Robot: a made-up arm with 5 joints. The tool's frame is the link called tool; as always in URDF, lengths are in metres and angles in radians. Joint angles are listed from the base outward.
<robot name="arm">
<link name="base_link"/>
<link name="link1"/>
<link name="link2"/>
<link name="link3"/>
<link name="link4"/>
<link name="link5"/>
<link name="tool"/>
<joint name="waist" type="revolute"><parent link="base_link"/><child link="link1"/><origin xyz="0.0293 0.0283 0.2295"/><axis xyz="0 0 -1"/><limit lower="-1.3" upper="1.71"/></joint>
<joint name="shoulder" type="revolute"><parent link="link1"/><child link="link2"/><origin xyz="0.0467 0.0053 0.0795"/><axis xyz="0 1 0"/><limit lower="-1.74" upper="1.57"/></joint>
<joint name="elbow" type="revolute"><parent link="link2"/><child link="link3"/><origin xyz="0.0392 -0.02 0.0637"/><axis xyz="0 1 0"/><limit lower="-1.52" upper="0.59"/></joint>
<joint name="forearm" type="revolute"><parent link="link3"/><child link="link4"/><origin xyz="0.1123 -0.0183 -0.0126"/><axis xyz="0 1 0"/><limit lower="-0.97" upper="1.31"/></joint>
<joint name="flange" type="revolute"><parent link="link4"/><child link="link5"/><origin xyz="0.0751 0.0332 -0.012"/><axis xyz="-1 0 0"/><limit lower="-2.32" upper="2.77"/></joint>
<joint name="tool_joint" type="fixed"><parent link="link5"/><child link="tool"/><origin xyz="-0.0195 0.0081 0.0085" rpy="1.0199 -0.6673 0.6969"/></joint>
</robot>
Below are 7 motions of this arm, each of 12 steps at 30 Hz.
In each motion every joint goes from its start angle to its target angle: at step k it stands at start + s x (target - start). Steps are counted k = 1, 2, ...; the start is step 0. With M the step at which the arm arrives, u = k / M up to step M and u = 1 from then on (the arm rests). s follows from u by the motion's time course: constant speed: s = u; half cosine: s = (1 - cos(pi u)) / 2; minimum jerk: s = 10 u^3 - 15 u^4 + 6 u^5.
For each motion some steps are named. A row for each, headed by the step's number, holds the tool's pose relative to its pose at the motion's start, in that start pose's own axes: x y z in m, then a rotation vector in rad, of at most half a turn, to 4 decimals.
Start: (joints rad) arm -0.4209 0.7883 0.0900 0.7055 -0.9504
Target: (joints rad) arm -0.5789 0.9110 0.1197 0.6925 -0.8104
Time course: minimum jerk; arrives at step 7
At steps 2, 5, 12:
2: -0.0015 -0.0054 -0.0015 -0.0305 0.0215 -0.0296
5: -0.0107 -0.0311 -0.0063 -0.1805 0.1264 -0.1747
12: -0.0129 -0.0361 -0.0067 -0.2111 0.1475 -0.2042

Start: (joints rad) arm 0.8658 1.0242 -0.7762 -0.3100 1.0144
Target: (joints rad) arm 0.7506 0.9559 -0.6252 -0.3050 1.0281
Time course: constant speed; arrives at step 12
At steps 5, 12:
5: 0.0092 0.0093 -0.0056 0.0218 0.0390 0.0407
12: 0.0209 0.0232 -0.0136 0.0500 0.0955 0.0972

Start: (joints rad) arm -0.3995 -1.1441 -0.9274 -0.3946 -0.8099
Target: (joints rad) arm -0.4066 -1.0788 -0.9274 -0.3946 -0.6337
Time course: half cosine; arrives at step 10
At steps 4, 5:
4: -0.0051 -0.0015 0.0007 -0.0390 0.0333 -0.0375
5: -0.0075 -0.0021 0.0010 -0.0560 0.0484 -0.0544

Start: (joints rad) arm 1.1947 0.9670 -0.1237 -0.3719 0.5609
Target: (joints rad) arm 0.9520 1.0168 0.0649 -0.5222 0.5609
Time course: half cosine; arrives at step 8
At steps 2, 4, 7, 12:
2: 0.0035 0.0024 -0.0088 0.0080 0.0342 0.0140
4: 0.0101 0.0086 -0.0299 0.0260 0.1176 0.0466
7: 0.0147 0.0176 -0.0571 0.0467 0.2280 0.0867
12: 0.0149 0.0183 -0.0593 0.0482 0.2371 0.0898

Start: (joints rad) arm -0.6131 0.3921 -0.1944 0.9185 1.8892
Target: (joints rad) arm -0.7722 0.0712 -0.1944 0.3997 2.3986
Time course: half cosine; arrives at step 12
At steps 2, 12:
2: -0.0033 0.0017 0.0036 -0.0531 -0.0035 -0.0474
12: -0.0571 0.0457 0.0459 -0.6579 -0.0705 -0.8012

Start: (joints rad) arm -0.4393 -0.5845 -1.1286 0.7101 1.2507
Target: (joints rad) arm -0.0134 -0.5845 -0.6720 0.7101 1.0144
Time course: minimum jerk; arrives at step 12
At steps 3, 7, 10, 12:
3: 0.0005 -0.0053 -0.0066 0.0349 0.0360 -0.0218
7: -0.0096 -0.0340 -0.0426 0.2331 0.1957 -0.1783
10: -0.0244 -0.0488 -0.0624 0.3506 0.2599 -0.2952
12: -0.0265 -0.0503 -0.0645 0.3640 0.2659 -0.3098

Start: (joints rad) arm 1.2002 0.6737 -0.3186 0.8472 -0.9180
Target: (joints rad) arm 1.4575 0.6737 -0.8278 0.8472 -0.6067
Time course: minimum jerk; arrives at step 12
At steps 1, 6, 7, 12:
1: 0.0002 0.0005 0.0000 -0.0001 0.0013 0.0023
6: 0.0152 0.0476 0.0061 -0.0416 0.1163 0.2341
7: 0.0171 0.0630 0.0090 -0.0668 0.1456 0.3080
12: 0.0168 0.0981 0.0168 -0.1448 0.1995 0.4759

